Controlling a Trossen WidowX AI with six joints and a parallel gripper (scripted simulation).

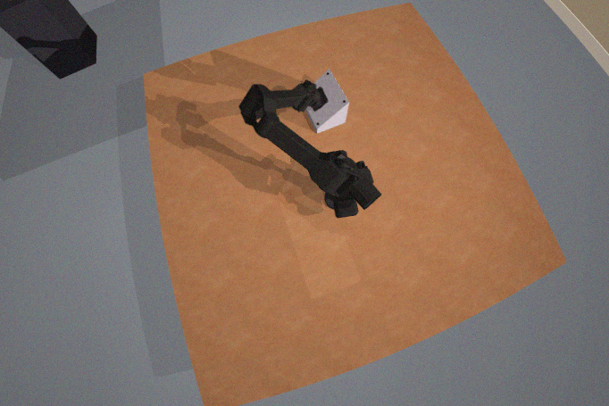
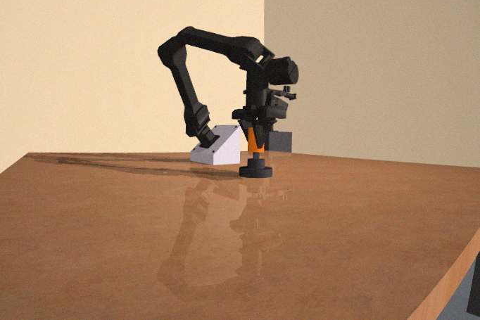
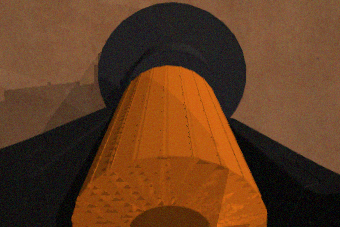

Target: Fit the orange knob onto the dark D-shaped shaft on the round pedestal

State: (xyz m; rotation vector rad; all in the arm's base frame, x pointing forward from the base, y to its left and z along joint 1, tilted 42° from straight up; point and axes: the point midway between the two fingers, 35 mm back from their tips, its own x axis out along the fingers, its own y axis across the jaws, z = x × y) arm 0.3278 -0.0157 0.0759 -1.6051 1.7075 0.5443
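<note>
The orange knob lies 20 mm above my gripper tip. Also, from my gripper tip: dark round pedestal (40 mm below).
</note>
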